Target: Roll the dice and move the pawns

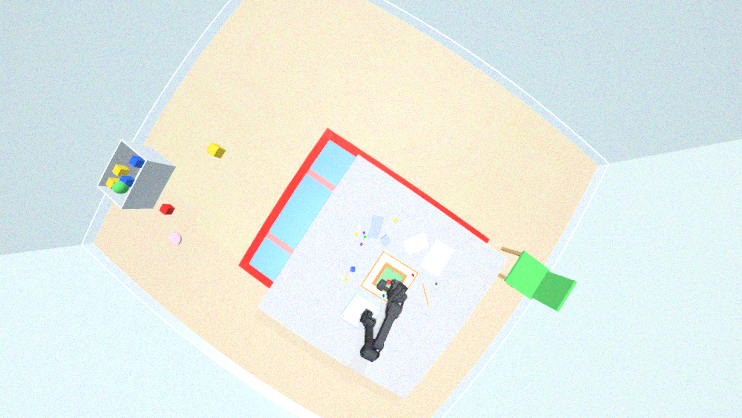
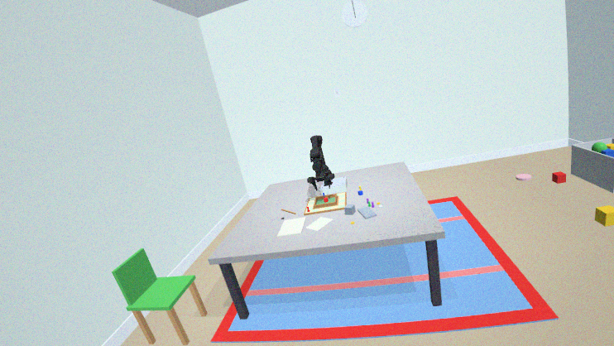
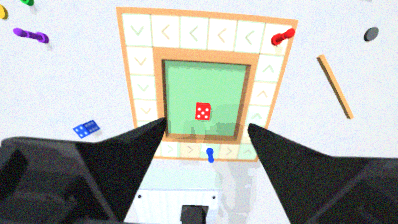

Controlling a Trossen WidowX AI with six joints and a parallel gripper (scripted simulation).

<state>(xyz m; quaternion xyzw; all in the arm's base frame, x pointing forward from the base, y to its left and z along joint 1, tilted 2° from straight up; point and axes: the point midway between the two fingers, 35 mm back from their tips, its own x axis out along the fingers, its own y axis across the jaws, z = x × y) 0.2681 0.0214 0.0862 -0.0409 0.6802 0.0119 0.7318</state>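
Right now my gripper tip is 12 cm short of the red pawn, 10 cm to the left of it and 8 cm above it. The rest, counted from my gripper tip: grey block: 20 cm ahead, 19 cm to the left, 8 cm below.
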